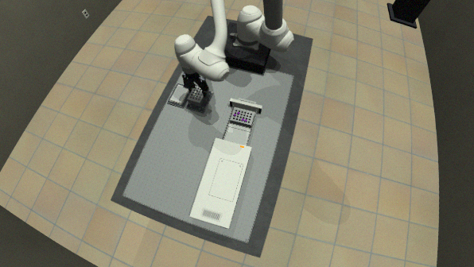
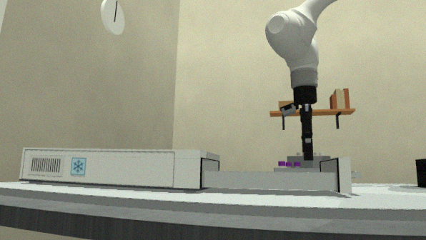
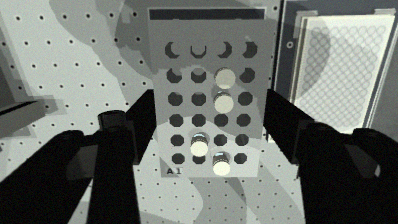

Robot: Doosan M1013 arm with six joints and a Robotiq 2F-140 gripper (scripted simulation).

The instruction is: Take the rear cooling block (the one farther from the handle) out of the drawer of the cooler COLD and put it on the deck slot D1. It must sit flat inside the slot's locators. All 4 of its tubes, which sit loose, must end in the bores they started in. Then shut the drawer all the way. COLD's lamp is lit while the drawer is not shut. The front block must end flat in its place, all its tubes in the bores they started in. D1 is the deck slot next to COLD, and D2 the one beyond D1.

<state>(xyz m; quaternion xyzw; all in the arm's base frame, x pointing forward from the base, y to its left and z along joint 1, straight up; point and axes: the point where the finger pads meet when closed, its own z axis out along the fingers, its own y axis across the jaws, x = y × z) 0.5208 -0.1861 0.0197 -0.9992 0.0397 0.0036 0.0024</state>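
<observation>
Now: the deck slot D1 10 cm below my hand. Round my hand: cooler COLD 29 cm to the left, 29 cm ahead, 6 cm below; grey cooling block 3 cm below; drawer 30 cm to the left, 10 cm ahead, 6 cm below.
</observation>
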